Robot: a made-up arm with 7 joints.
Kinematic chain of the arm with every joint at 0, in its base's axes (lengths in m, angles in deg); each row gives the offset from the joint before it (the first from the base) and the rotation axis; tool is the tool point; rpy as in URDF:
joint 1: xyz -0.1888 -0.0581 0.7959 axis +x
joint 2: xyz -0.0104 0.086 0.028 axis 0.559 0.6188 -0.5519
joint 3: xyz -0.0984 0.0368 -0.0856 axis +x
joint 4: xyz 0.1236 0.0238 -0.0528 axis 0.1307 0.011 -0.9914
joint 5: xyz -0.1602 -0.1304 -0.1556 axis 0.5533 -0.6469 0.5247
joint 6: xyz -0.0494 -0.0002 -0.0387 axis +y
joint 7: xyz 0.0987 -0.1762 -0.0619 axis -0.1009 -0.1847 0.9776
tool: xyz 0.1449 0.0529 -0.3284 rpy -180 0 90
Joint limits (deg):
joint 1: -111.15..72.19
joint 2: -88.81..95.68
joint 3: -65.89..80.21
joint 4: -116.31..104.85
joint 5: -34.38..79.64
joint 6: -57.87..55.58
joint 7: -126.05..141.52
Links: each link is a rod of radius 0.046 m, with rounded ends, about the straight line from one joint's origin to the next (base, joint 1, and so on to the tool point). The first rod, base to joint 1, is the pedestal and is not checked.
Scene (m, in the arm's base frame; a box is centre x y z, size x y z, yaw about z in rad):
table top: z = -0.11
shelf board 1: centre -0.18 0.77 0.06 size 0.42 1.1 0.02 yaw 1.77
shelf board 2: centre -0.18 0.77 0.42 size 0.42 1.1 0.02 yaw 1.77
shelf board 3: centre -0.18 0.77 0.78 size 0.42 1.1 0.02 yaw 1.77
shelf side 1: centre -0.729 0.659 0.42 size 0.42 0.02 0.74 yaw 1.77
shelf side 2: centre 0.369 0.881 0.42 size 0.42 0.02 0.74 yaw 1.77
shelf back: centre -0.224 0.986 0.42 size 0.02 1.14 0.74 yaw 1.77
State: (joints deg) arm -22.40 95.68 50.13 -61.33 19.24 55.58 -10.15
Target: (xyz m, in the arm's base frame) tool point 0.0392 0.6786 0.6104
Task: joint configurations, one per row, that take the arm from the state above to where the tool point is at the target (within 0.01 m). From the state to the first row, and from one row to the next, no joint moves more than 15 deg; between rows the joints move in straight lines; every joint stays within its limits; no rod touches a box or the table.
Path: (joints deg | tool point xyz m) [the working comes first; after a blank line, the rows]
Joints at the target: -4.73 87.95 35.15 -62.89 49.90 27.29 2.13
Straight joint move there: touches shelf board 2.

1: -25.96 90.27 41.64 -60.99 28.31 42.67 -6.21 | -0.0789 0.6131 0.1867
2: -29.52 84.86 33.14 -60.65 37.37 29.77 -2.27 | -0.0588 0.5181 0.1894
3: -33.08 79.45 24.65 -60.30 46.44 16.86 1.68 | -0.0499 0.4318 0.2278
4: -26.50 81.38 27.05 -59.22 55.23 7.89 3.86 | 0.0401 0.4653 0.4228
5: -19.93 83.31 29.46 -58.15 64.03 -1.08 6.05 | 0.0908 0.4232 0.6105
6: -12.33 85.63 32.30 -60.52 56.97 13.10 4.09 | 0.0792 0.5550 0.5987
7: -4.73 87.95 35.15 -62.89 49.90 27.29 2.13 | 0.0392 0.6786 0.6103

